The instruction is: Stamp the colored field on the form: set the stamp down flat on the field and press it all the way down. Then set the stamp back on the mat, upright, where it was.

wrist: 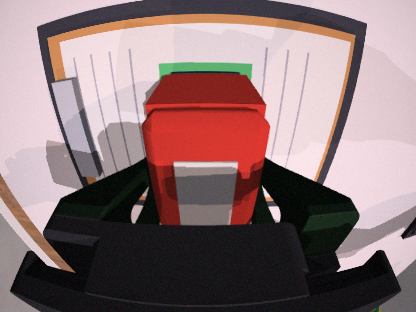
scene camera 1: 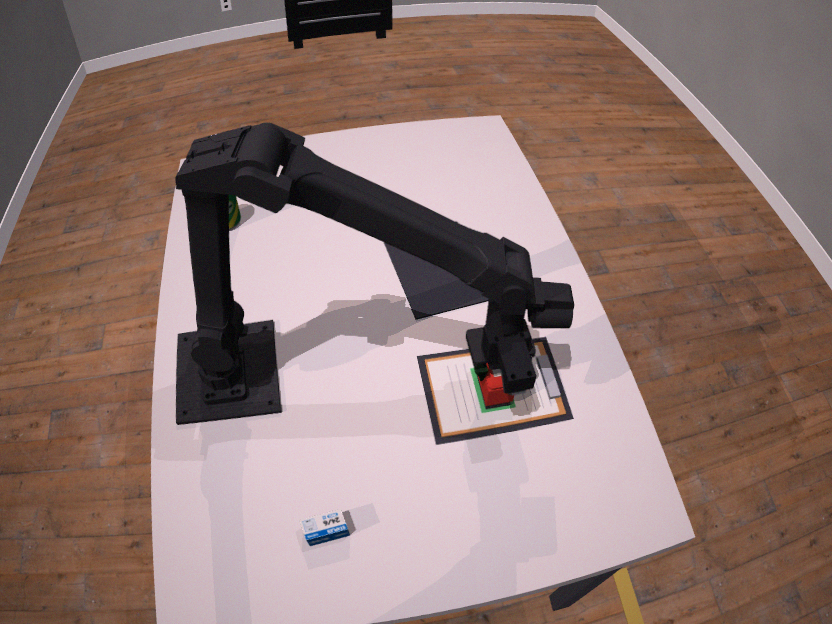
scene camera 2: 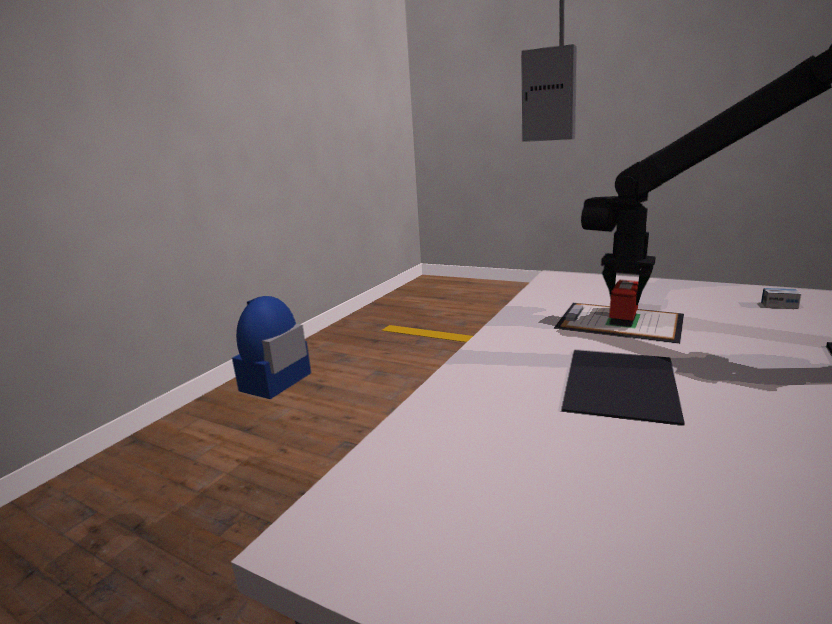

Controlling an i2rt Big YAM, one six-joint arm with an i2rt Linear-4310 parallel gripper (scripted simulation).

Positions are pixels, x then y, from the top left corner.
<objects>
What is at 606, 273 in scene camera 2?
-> My gripper.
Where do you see a dark mat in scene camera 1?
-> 430, 290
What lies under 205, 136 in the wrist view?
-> A stamp.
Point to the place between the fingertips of my gripper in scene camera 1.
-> At 494, 375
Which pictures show the stamp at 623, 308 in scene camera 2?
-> The wrist view, scene camera 1 and scene camera 2: all of them.
</objects>
